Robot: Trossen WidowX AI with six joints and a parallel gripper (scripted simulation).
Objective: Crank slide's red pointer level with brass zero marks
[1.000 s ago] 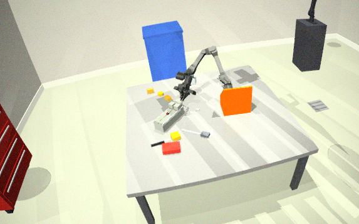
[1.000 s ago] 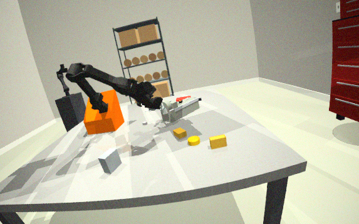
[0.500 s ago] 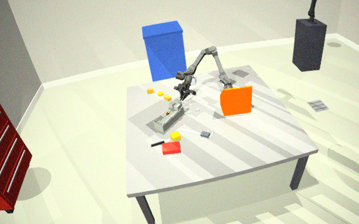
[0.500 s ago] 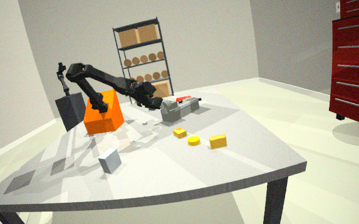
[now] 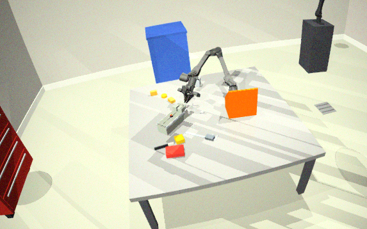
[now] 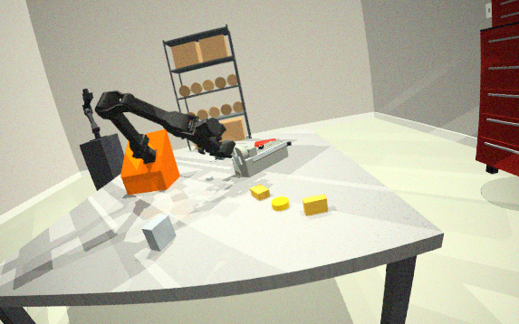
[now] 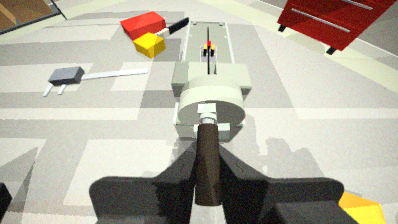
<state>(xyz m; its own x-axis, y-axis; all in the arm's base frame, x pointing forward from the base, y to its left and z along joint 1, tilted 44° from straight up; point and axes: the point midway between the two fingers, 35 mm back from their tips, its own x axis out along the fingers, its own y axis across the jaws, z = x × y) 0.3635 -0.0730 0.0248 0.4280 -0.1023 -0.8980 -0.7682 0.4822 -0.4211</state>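
Now: the dark brown crank handle 1 cm behind my gripper tip, 1 cm to the right of it and 2 cm above it. Also, from my gripper tip: yellow block (8 cm ahead, 32 cm to the left, 8 cm below); then grey cube (14 cm behind, 40 cm to the right, 6 cm below); then red pointer (12 cm ahead, 13 cm to the left, 1 cm below).
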